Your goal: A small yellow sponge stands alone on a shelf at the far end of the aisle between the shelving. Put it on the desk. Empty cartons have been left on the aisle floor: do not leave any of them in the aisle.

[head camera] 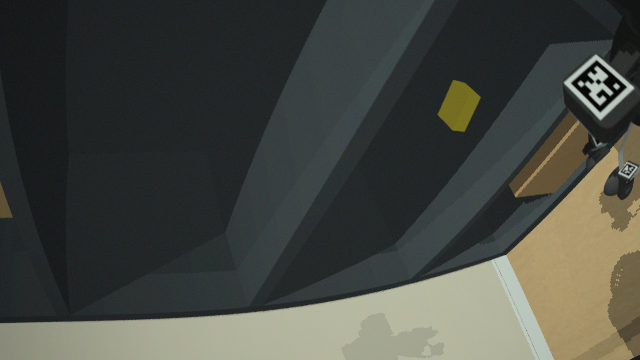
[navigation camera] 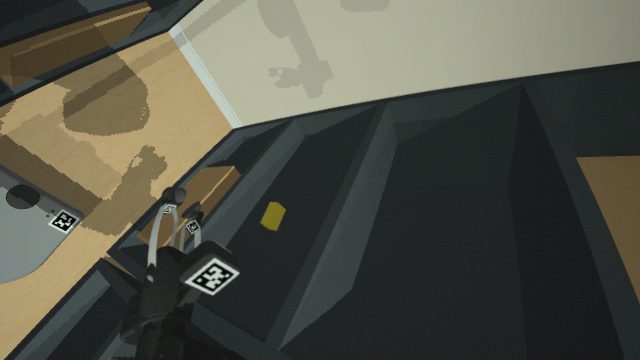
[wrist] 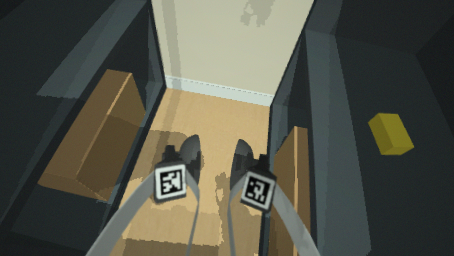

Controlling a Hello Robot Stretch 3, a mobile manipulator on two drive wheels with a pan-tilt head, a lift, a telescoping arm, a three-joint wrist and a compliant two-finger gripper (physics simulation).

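Observation:
The small yellow sponge stands alone on a dark shelf of the shelving, near the end wall. My gripper is open with its fingers apart and nothing between them. It is over the aisle side of that shelving, to the left of the sponge in the wrist and navigation views, and not touching it. Neither the desk nor a carton on the aisle floor shows in these views.
A brown box is on a lower shelf below the sponge's level. Another box is in the opposite shelving. The end wall closes the aisle. My base shows at the navigation view's left.

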